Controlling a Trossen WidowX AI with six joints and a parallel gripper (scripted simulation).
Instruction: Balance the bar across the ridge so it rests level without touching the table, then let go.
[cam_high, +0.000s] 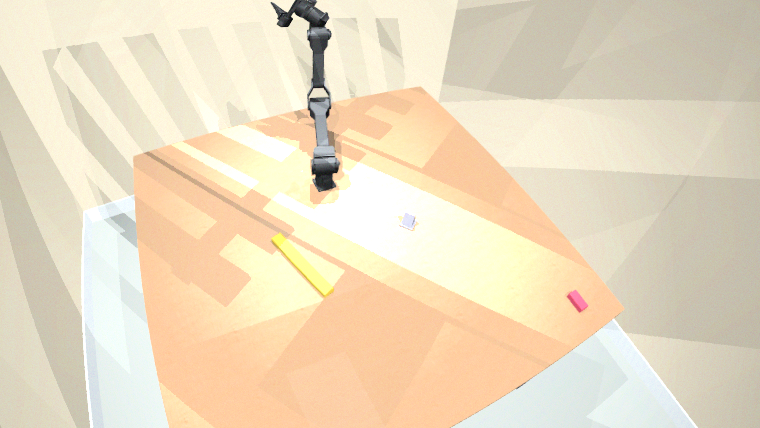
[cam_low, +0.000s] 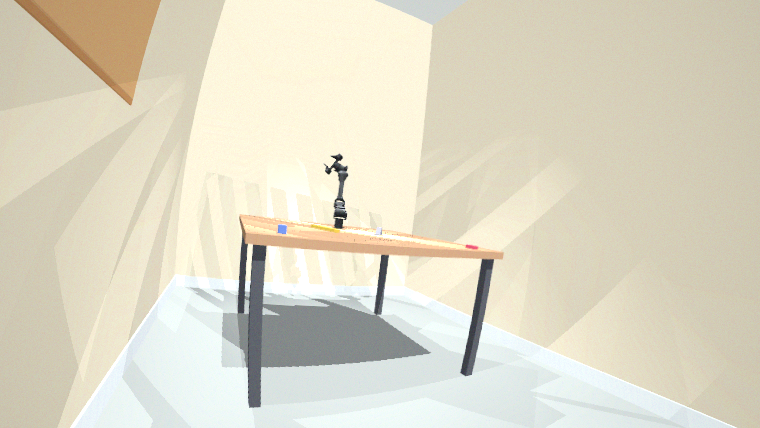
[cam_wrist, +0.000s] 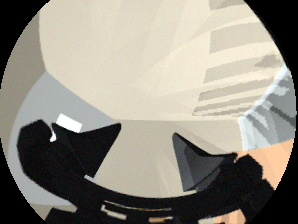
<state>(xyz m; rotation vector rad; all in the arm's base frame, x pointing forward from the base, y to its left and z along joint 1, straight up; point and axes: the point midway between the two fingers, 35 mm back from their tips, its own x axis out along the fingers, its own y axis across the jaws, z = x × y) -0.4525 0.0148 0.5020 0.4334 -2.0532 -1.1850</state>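
Right now the yellow bar is 75 cm ahead of my gripper tip, 18 cm to the right of it and 51 cm below it. Round my gripper tip: blue block: 122 cm ahead, 49 cm to the right, 50 cm below.
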